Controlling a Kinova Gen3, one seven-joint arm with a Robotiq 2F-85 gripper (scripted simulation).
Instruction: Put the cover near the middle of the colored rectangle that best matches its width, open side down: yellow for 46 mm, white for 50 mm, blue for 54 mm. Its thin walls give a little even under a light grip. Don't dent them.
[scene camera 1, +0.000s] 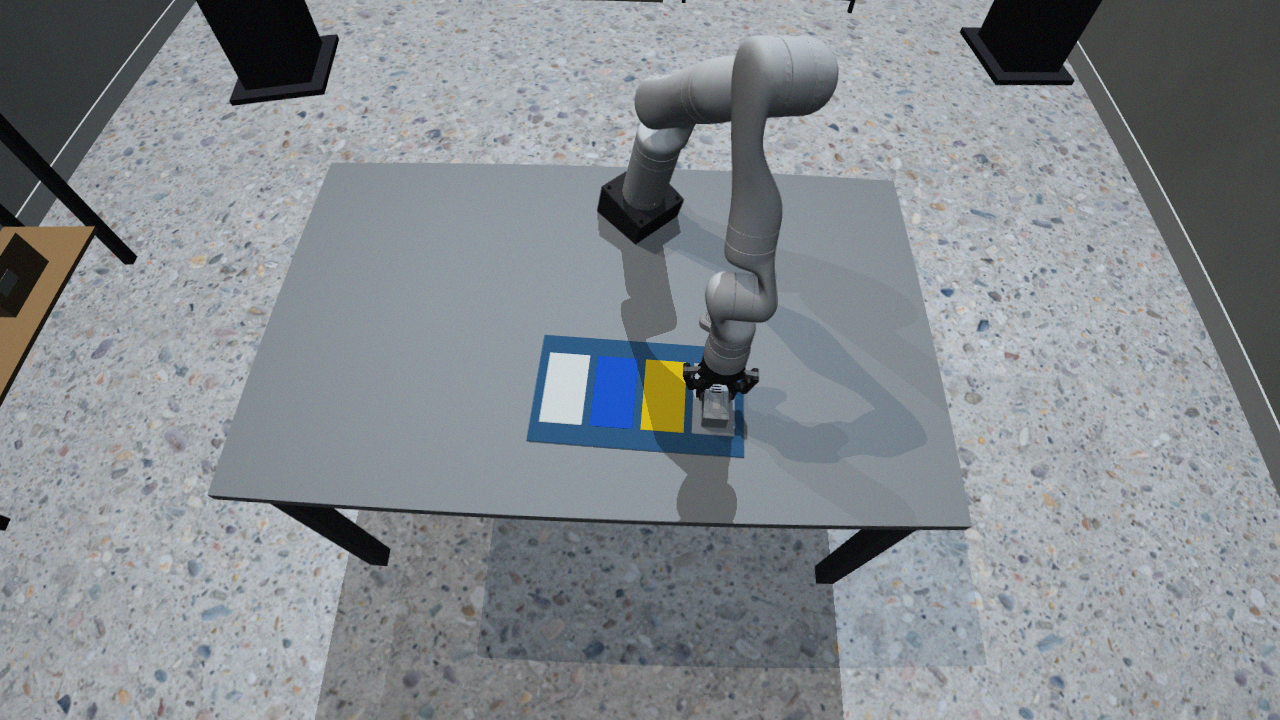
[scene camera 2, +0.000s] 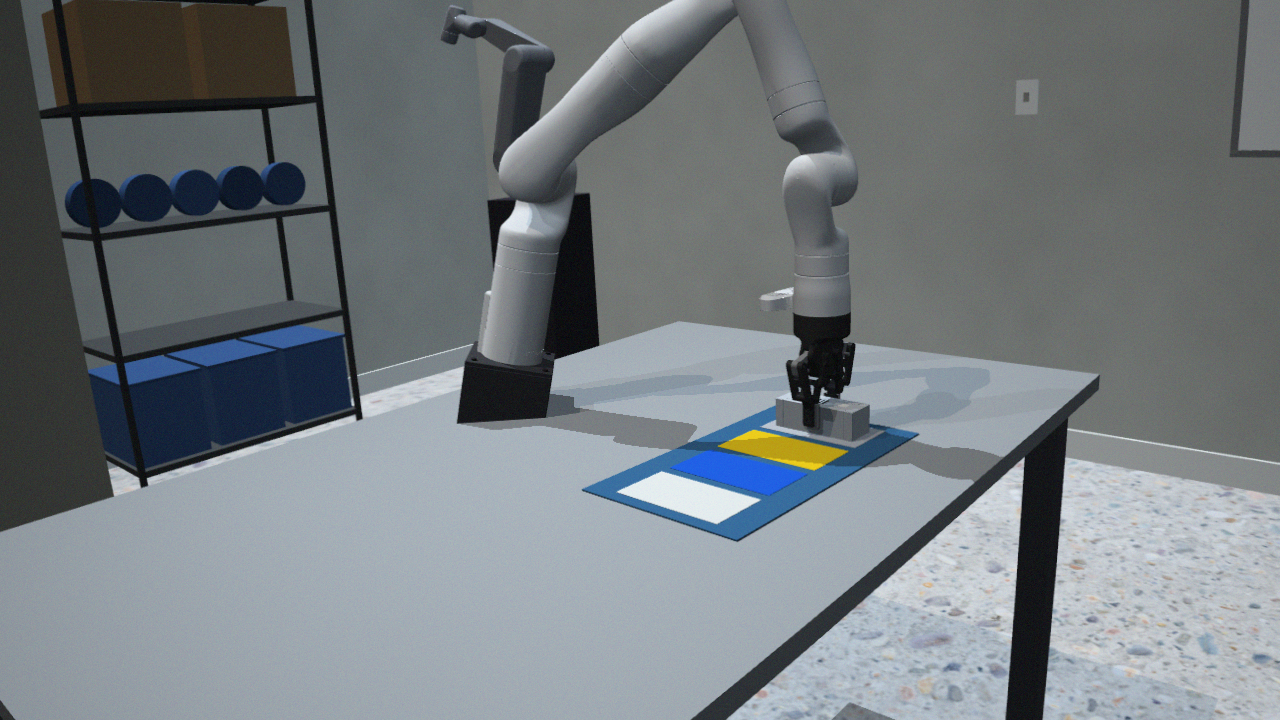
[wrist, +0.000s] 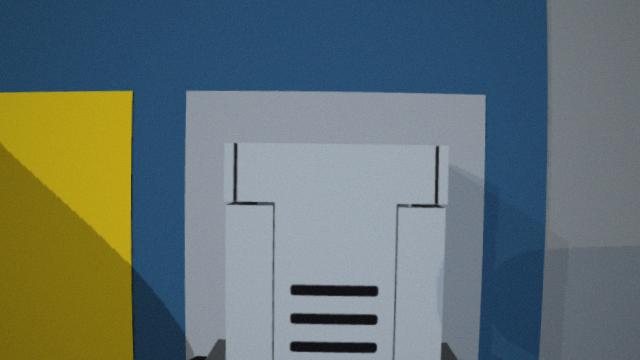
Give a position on a cover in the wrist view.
329, 269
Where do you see a blue rectangle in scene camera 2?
759, 477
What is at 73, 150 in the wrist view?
A yellow rectangle.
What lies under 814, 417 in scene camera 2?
My gripper.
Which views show the cover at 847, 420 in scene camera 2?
Scene camera 1, scene camera 2 and the wrist view: all of them.
